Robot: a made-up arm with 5 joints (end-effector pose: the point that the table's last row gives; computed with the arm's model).
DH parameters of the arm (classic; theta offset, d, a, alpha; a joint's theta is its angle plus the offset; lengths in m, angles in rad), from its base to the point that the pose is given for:
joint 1: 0 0.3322 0 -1.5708
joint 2: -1.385 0 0.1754 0
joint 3: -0.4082 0 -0.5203 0
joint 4: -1.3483 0 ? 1.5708
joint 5: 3.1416 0.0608 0 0
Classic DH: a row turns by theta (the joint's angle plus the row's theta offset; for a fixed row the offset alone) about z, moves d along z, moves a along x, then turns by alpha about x.
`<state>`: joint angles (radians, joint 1 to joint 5).
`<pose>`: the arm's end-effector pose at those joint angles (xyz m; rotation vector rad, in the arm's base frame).
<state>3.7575 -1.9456 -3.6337 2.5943 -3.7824</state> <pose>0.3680 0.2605 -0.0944 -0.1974 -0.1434 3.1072</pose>
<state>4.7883 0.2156 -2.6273 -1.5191 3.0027</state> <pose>0.0186 -0.2439 0.9574 -0.5517 -0.6851 -1.5401</pose>
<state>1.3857 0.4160 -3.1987 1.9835 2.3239</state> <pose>0.0454 0.2427 0.9840 -2.1048 1.0668 0.2792</pose>
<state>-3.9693 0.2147 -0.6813 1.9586 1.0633</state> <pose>-0.2316 0.2521 0.0398 1.3399 0.9673 0.1795</pose>
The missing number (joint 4, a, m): -0.0477
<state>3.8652 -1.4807 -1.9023 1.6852 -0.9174</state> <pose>0.2602 0.2299 0.9003 1.0576 -0.9858 -0.1589</pose>
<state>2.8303 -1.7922 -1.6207 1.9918 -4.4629</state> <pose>0.3376 -0.1086 0.8222 -1.6220 -0.8966 1.0922</pose>
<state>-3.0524 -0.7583 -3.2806 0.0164 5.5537</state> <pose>0.6380 0.0571 0.7084 -0.3563 0.8213 -0.5978</pose>
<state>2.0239 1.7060 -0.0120 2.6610 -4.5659</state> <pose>0.1362 -0.2796 0.2913 -1.2155 -0.1878 0.5233</pose>
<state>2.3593 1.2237 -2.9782 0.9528 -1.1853</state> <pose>-0.5163 0.5131 0.5579 0.5107 -2.5002 -0.9003</pose>
